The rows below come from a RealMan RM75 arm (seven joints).
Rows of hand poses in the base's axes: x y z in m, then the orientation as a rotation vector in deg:
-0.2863, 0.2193, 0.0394, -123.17, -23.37, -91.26
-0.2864, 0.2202, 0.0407, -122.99, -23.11, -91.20
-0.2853, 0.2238, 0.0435, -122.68, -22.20, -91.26
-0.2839, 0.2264, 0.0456, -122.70, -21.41, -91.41
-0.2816, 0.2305, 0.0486, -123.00, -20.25, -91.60
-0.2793, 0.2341, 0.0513, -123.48, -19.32, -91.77
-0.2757, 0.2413, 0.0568, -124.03, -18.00, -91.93
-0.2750, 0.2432, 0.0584, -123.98, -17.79, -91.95
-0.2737, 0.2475, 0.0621, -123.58, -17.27, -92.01
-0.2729, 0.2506, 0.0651, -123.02, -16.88, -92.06
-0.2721, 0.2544, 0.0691, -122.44, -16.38, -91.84
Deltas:
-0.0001, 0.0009, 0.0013, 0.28, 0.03, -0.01
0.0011, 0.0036, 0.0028, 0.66, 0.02, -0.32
0.0014, 0.0026, 0.0021, 0.35, 0.05, -0.47
0.0023, 0.0041, 0.0030, 0.32, 0.18, -0.81
0.0023, 0.0036, 0.0027, 0.08, 0.21, -0.77
0.0036, 0.0072, 0.0055, 0.23, 0.31, -1.00
0.0007, 0.0019, 0.0016, 0.13, 0.01, -0.09
0.0013, 0.0043, 0.0037, 0.51, -0.09, -0.10
0.0008, 0.0031, 0.0030, 0.56, -0.16, 0.05
0.0008, 0.0038, 0.0040, 0.72, 0.02, 0.12

